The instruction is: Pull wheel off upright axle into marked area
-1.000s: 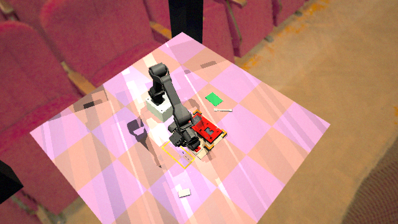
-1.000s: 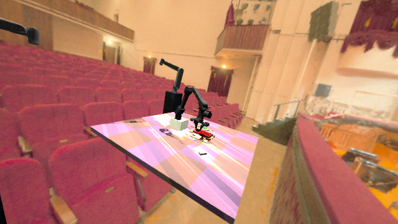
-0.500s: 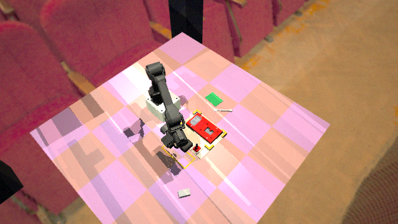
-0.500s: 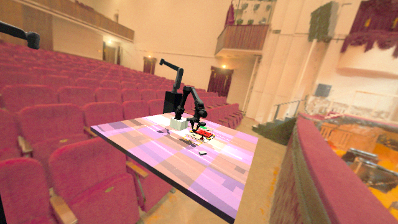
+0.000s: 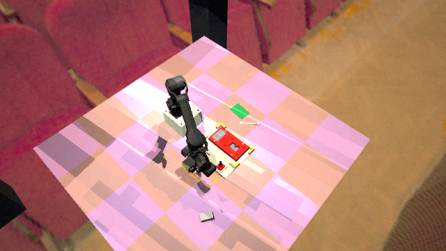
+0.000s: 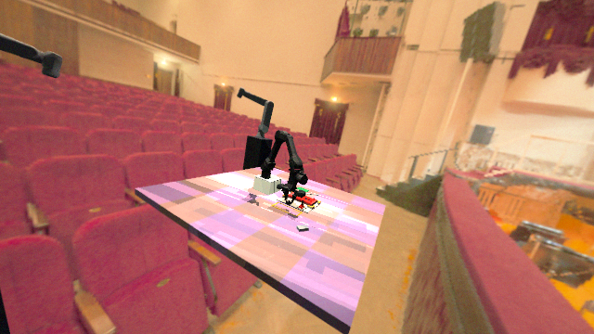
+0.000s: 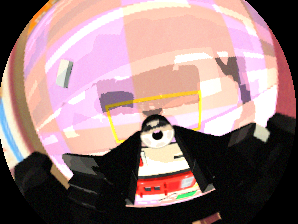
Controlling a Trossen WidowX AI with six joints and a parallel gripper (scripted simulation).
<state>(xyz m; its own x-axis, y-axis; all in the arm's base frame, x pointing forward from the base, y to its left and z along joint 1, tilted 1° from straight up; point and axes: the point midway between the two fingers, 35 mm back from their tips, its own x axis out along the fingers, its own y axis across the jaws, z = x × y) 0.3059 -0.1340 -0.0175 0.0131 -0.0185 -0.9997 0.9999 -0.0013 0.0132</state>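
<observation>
The black wheel is right at my gripper tip. From my gripper tip the other things lie so: small block 18 cm ahead, 14 cm to the right, 4 cm below; axle stand 9 cm to the left, 5 cm ahead, 2 cm below; thin white rod 41 cm to the left, 5 cm below, 1 cm behind.
</observation>
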